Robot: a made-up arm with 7 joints. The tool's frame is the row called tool.
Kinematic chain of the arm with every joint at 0, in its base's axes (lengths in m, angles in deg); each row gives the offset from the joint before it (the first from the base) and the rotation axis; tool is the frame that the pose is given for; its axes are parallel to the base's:
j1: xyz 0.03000 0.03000 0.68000 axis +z
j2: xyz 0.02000 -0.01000 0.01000 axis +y
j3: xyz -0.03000 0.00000 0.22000 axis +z
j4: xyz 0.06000 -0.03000 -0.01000 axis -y
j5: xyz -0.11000 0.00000 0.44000 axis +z
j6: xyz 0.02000 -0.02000 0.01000 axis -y
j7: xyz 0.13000 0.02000 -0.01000 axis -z
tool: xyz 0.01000 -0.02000 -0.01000
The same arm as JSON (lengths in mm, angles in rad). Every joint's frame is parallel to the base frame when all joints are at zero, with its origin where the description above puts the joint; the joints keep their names.
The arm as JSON. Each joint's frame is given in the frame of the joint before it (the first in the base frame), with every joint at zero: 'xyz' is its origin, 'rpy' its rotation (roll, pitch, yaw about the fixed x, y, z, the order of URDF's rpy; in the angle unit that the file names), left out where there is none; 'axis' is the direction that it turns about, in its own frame. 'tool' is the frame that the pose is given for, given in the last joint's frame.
{
  "units": {
    "length": "mm",
    "angle": "rad"
  },
  "joints": [
    {
      "name": "j1",
      "type": "revolute",
      "origin": {
        "xyz": [
          30.0,
          30.0,
          680.0
        ]
      },
      "axis": [
        0.0,
        0.0,
        1.0
      ]
    },
    {
      "name": "j2",
      "type": "revolute",
      "origin": {
        "xyz": [
          20.0,
          -10.0,
          10.0
        ]
      },
      "axis": [
        0.0,
        1.0,
        0.0
      ]
    },
    {
      "name": "j3",
      "type": "revolute",
      "origin": {
        "xyz": [
          -30.0,
          0.0,
          220.0
        ]
      },
      "axis": [
        0.0,
        0.0,
        1.0
      ]
    },
    {
      "name": "j4",
      "type": "revolute",
      "origin": {
        "xyz": [
          60.0,
          -30.0,
          -10.0
        ]
      },
      "axis": [
        0.0,
        -1.0,
        0.0
      ]
    },
    {
      "name": "j5",
      "type": "revolute",
      "origin": {
        "xyz": [
          -110.0,
          0.0,
          440.0
        ]
      },
      "axis": [
        0.0,
        0.0,
        1.0
      ]
    },
    {
      "name": "j6",
      "type": "revolute",
      "origin": {
        "xyz": [
          20.0,
          -20.0,
          10.0
        ]
      },
      "axis": [
        0.0,
        -1.0,
        0.0
      ]
    },
    {
      "name": "j7",
      "type": "revolute",
      "origin": {
        "xyz": [
          130.0,
          20.0,
          -10.0
        ]
      },
      "axis": [
        0.0,
        0.0,
        -1.0
      ]
    }
  ],
  "tool": {
    "origin": {
      "xyz": [
        10.0,
        -20.0,
        -10.0
      ]
    }
  }
}

